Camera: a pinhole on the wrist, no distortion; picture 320 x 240 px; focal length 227.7 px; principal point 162.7 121.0 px. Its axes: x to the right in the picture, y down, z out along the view. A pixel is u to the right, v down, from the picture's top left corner.
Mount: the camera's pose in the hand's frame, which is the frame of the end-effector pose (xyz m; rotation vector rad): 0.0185 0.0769 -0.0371 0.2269 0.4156 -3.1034
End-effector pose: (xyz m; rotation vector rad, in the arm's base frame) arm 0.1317 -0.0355 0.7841 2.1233 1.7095 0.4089
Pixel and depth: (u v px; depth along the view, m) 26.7 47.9 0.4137
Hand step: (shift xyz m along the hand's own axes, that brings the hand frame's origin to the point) 0.2012 0.0925 0.4279
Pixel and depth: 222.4 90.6 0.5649
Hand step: -0.2102 0.0042 0.5006
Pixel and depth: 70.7 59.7 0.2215
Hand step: 0.0742 0.0749 0.2027
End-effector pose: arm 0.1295 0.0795 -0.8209 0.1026 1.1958 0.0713
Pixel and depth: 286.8 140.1 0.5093
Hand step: -0.3279 -0.0930 0.3981
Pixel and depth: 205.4 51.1 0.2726
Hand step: -0.0727 0.0871 0.2377
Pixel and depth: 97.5 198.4 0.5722
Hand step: 0.1032 -0.2634 0.4817
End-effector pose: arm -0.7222 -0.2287 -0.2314 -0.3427 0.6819 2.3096
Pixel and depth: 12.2 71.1 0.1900
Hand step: 0.1148 0.0652 0.1731
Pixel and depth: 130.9 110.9 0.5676
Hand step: 0.0155 -0.0488 0.5226
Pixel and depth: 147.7 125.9 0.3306
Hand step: -0.0069 -0.0169 0.2797
